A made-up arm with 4 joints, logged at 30 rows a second.
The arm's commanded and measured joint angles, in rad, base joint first. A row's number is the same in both.
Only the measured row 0 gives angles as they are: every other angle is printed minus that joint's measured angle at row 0.
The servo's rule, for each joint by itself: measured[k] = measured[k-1] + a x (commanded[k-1-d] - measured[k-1]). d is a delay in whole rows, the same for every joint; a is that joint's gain. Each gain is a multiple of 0.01, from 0.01 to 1. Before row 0 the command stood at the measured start. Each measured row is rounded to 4 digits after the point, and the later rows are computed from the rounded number. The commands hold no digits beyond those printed.
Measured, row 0:
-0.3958 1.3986 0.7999 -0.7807
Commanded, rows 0 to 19:
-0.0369 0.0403 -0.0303 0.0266
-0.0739 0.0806 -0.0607 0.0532
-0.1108 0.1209 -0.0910 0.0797
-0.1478 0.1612 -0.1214 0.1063
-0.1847 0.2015 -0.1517 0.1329
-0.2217 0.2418 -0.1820 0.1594
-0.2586 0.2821 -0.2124 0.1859
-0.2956 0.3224 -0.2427 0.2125
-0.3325 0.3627 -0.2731 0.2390
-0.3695 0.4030 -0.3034 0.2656
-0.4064 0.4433 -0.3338 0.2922
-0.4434 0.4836 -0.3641 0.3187
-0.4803 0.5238 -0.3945 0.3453
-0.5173 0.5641 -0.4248 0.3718
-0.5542 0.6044 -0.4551 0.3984
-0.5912 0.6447 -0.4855 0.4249
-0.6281 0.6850 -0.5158 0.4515
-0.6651 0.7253 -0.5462 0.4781
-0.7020 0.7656 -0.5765 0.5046
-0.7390 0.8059 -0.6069 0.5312
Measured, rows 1 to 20:
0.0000 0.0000 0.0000 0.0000
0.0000 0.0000 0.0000 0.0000
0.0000 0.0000 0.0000 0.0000
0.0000 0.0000 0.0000 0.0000
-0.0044 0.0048 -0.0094 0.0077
-0.0127 0.0139 -0.0253 0.0209
-0.0245 0.0267 -0.0457 0.0380
-0.0393 0.0428 -0.0692 0.0578
-0.0567 0.0618 -0.0948 0.0796
-0.0765 0.0834 -0.1218 0.1027
-0.0984 0.1072 -0.1499 0.1268
-0.1221 0.1330 -0.1787 0.1517
-0.1473 0.1606 -0.2080 0.1770
-0.1740 0.1897 -0.2376 0.2027
-0.2019 0.2201 -0.2674 0.2287
-0.2309 0.2517 -0.2974 0.2548
-0.2608 0.2844 -0.3275 0.2810
-0.2916 0.3180 -0.3577 0.3073
-0.3231 0.3524 -0.3879 0.3337
-0.3553 0.3875 -0.4182 0.3601
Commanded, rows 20 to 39:
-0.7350 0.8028 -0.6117 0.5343
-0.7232 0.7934 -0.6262 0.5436
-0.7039 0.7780 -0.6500 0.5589
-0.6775 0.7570 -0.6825 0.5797
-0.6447 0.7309 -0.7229 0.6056
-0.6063 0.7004 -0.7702 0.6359
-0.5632 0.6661 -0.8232 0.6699
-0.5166 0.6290 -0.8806 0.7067
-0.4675 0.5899 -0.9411 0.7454
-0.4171 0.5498 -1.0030 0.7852
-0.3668 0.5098 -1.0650 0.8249
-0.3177 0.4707 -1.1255 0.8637
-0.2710 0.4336 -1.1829 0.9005
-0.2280 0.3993 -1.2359 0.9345
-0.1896 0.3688 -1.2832 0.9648
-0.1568 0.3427 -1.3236 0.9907
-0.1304 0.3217 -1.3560 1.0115
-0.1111 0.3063 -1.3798 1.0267
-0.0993 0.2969 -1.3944 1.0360
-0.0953 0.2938 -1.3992 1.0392
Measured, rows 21 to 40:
-0.3880 0.4232 -0.4485 0.3866
-0.4213 0.4595 -0.4788 0.4131
-0.4550 0.4962 -0.5091 0.4396
-0.4891 0.5334 -0.5394 0.4662
-0.5186 0.5657 -0.5618 0.4859
-0.5432 0.5930 -0.5818 0.5026
-0.5625 0.6152 -0.6029 0.5189
-0.5763 0.6322 -0.6276 0.5365
-0.5845 0.6440 -0.6571 0.5565
-0.5871 0.6508 -0.6922 0.5795
-0.5842 0.6526 -0.7328 0.6057
-0.5761 0.6498 -0.7786 0.6350
-0.5631 0.6426 -0.8290 0.6670
-0.5456 0.6315 -0.8829 0.7013
-0.5241 0.6169 -0.9394 0.7371
-0.4993 0.5994 -0.9971 0.7738
-0.4719 0.5795 -1.0547 0.8105
-0.4426 0.5579 -1.1109 0.8465
-0.4122 0.5352 -1.1643 0.8808
-0.3816 0.5121 -1.2137 0.9127

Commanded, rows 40 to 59:
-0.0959 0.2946 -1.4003 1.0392
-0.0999 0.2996 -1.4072 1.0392
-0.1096 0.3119 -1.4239 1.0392
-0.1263 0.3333 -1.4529 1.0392
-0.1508 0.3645 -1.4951 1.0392
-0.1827 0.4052 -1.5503 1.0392
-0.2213 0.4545 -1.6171 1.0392
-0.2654 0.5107 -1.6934 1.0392
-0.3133 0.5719 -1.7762 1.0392
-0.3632 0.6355 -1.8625 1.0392
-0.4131 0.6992 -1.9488 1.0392
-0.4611 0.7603 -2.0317 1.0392
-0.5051 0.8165 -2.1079 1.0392
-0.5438 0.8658 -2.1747 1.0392
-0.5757 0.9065 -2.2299 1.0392
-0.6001 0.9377 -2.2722 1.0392
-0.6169 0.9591 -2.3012 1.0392
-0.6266 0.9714 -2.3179 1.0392
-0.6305 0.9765 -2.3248 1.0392
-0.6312 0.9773 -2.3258 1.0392
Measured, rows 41 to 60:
-0.3515 0.4893 -1.2578 0.9414
-0.3227 0.4673 -1.2956 0.9661
-0.2959 0.4469 -1.3262 0.9864
-0.2718 0.4285 -1.3488 1.0017
-0.2507 0.4124 -1.3648 1.0126
-0.2326 0.3989 -1.3779 1.0203
-0.2178 0.3885 -1.3922 1.0258
-0.2068 0.3819 -1.4110 1.0297
-0.2001 0.3798 -1.4371 1.0325
-0.1980 0.3828 -1.4722 1.0344
-0.2008 0.3914 -1.5171 1.0358
-0.2086 0.4057 -1.5718 1.0368
-0.2212 0.4256 -1.6352 1.0375
-0.2382 0.4508 -1.7057 1.0380
-0.2592 0.4806 -1.7811 1.0383
-0.2834 0.5142 -1.8588 1.0386
-0.3100 0.5505 -1.9360 1.0388
-0.3381 0.5883 -2.0100 1.0389
-0.3666 0.6265 -2.0782 1.0390
-0.3946 0.6638 -2.1383 1.0391

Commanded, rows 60 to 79:
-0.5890 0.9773 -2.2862 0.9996
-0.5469 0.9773 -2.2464 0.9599
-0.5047 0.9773 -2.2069 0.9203
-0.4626 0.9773 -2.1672 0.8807
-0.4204 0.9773 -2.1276 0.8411
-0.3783 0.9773 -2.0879 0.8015
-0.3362 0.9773 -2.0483 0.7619
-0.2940 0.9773 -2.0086 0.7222
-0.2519 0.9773 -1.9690 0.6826
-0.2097 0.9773 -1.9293 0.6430
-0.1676 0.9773 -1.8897 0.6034
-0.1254 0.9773 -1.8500 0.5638
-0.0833 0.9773 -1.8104 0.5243
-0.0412 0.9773 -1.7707 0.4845
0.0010 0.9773 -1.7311 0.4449
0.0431 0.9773 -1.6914 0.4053
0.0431 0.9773 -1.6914 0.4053
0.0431 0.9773 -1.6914 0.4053
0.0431 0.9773 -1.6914 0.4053
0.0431 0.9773 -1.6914 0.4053
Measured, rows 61 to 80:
-0.4213 0.6992 -2.1888 1.0391
-0.4459 0.7319 -2.2288 1.0391
-0.4681 0.7613 -2.2586 1.0391
-0.4877 0.7872 -2.2794 1.0391
-0.4999 0.8100 -2.2815 1.0276
-0.5055 0.8301 -2.2706 1.0080
-0.5054 0.8478 -2.2509 0.9826
-0.5003 0.8633 -2.2250 0.9530
-0.4907 0.8770 -2.1948 0.9205
-0.4772 0.8890 -2.1617 0.8860
-0.4603 0.8996 -2.1265 0.8500
-0.4403 0.9089 -2.0900 0.8129
-0.4177 0.9171 -2.0525 0.7751
-0.3927 0.9243 -2.0143 0.7368
-0.3657 0.9307 -1.9757 0.6981
-0.3369 0.9363 -1.9367 0.6592
-0.3065 0.9412 -1.8975 0.6201
-0.2747 0.9455 -1.8582 0.5808
-0.2416 0.9493 -1.8188 0.5414
-0.2074 0.9527 -1.7793 0.5019

